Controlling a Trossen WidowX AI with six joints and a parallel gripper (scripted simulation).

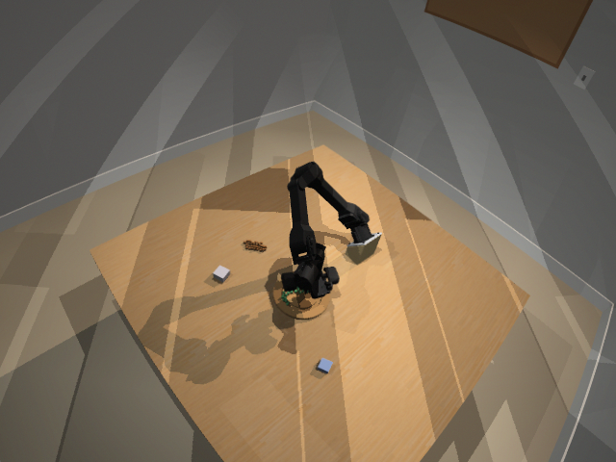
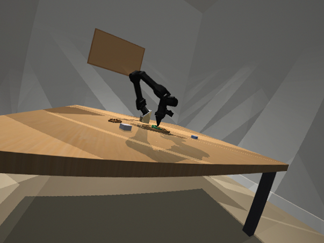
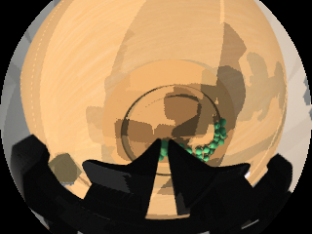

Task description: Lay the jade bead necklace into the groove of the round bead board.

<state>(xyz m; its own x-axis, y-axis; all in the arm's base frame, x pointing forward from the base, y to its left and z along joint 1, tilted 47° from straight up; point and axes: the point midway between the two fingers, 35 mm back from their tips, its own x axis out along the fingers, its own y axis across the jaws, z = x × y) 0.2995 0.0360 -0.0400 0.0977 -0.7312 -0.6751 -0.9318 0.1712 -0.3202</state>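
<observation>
Now: gripper tip 1 cm to the left of the round wooden bead board, 1 cm short of it and 1 cm above it. The rest, counted from my gripper tip: blue block: 25 cm to the left, 11 cm ahead, 1 cm below; then pale grey block: 23 cm to the right, 22 cm ahead, 1 cm below.
</observation>
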